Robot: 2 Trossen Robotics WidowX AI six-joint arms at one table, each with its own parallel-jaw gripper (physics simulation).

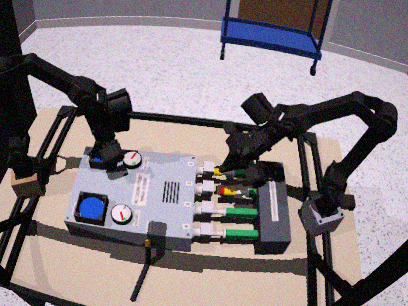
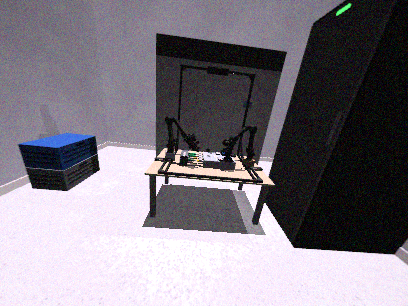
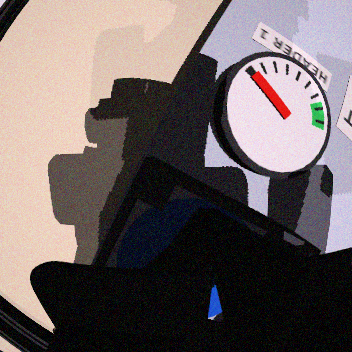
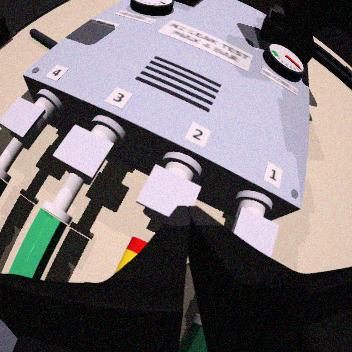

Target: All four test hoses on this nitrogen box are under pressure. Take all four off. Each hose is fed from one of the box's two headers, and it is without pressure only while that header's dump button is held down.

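Where they show: left gripper, fingertip midpoint: (image 3: pixel 205 217) (image 4: pixel 288 47); right gripper, fingertip midpoint: (image 1: pixel 219 171) (image 2: pixel 198 152) (image 4: pixel 185 214); left arm's base at its link origin: (image 1: pixel 23 170) (image 2: pixel 249 159); right arm's base at its link origin: (image 1: pixel 326 207) (image 2: pixel 170 151).
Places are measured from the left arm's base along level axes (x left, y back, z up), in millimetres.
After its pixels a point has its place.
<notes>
The grey nitrogen box (image 1: pixel 154 182) @[z -4, x -152, y -410 mm] (image 4: pixel 195 87) @[z -3, x -182, y -450 mm] (image 2: pixel 217 161) @[z -6, x -39, y -421 mm] has four hoses on its right side. My left gripper (image 1: pixel 99 158) (image 3: pixel 205 217) @[z 1, x -33, y -317 mm] (image 2: pixel 227 154) @[z 1, x -33, y -317 mm] is shut and empty, and presses down on the back blue dump button (image 3: pixel 154 230) @[z 0, x -10, y -309 mm]. The Header 1 gauge (image 1: pixel 132 159) @[z 11, x -66, y -368 mm] (image 3: pixel 276 112) @[z 11, x -58, y -366 mm] has its red needle away from the green mark. My right gripper (image 1: pixel 221 169) @[z 46, x -204, y -574 mm] (image 4: pixel 185 214) @[z 46, x -204, y -574 mm] (image 2: pixel 193 142) is shut and empty, its tip on hose 1 (image 1: pixel 217 172) @[z -22, x -154, y -596 mm] just behind the white coupler (image 1: pixel 209 166) @[z -7, x -138, y -576 mm] (image 4: pixel 255 230) @[z -7, x -137, y -572 mm]. Hose 2 (image 1: pixel 227 191) @[z -20, x -228, y -596 mm] shows red and yellow. Hoses 3 (image 1: pixel 241 212) @[z -19, x -306, y -604 mm] (image 4: pixel 35 241) @[z -19, x -295, y -590 mm] and 4 (image 1: pixel 241 233) @[z -19, x -369, y -577 mm] are green.
The front blue button (image 1: pixel 91 208) @[z 12, x -205, y -216 mm] and its gauge (image 1: pixel 121 214) @[z 12, x -242, y -294 mm] are free. A dark grey block (image 1: pixel 274 218) @[z -3, x -365, y -675 mm] holds the hose ends at the right. A black supply hose (image 1: pixel 142 279) @[z -72, x -403, y -296 mm] leaves the box front. A blue cart (image 1: pixel 269 36) stands behind the table.
</notes>
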